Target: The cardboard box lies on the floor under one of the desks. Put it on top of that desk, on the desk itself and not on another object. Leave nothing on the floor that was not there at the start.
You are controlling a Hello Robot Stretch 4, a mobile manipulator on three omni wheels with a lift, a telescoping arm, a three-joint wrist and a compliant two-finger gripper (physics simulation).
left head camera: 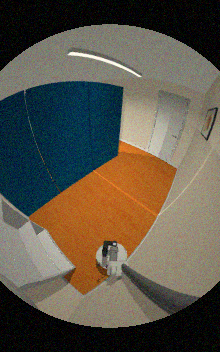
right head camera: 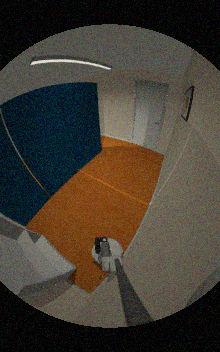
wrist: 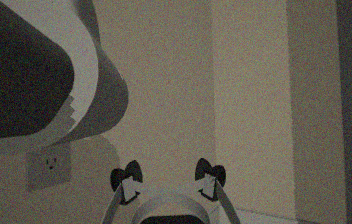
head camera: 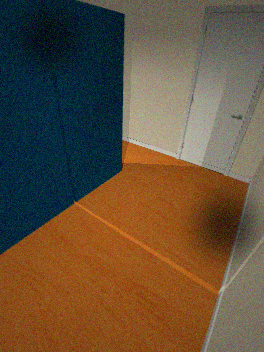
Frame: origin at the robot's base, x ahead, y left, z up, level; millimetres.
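Seen in the pictures: gripper, between the fingertips: [left head camera: 101, 267] [right head camera: 97, 264] [wrist: 168, 172].
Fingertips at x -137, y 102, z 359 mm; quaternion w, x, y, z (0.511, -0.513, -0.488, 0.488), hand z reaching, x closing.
Observation:
A point is followed by its place in that frame.
My gripper [wrist: 168, 172] @(z 359, x -137, y 102 mm) is open and empty in the wrist view, its two dark fingertips well apart, with a beige wall beyond them. The cardboard box does not show in these views, and neither does any desk. The robot's base and folded wrist [left head camera: 111, 255] @(z 472, x 26, y 17 mm) [right head camera: 105, 250] @(z 473, x 36, y -4 mm) show low in the left and right head camera views, beside the wall at the right.
A tall blue partition [head camera: 60, 110] [left head camera: 75, 135] @(z 961, x 1514, y 724 mm) [right head camera: 60, 130] @(z 1049, x 1641, y 624 mm) stands at the left. A closed door [head camera: 215, 90] @(z 1167, x 2685, y -1301 mm) [left head camera: 170, 127] @(z 1073, x 2561, y -1456 mm) [right head camera: 150, 115] @(z 1050, x 2575, y -1440 mm) is in the far wall. A white shelf unit [left head camera: 59, 260] @(z 72, x -240, y 716 mm) [right head camera: 55, 257] @(z 73, x -156, y 797 mm) stands at lower left. A wall outlet [wrist: 49, 167] @(z 347, x -257, y -83 mm) shows in the wrist view.

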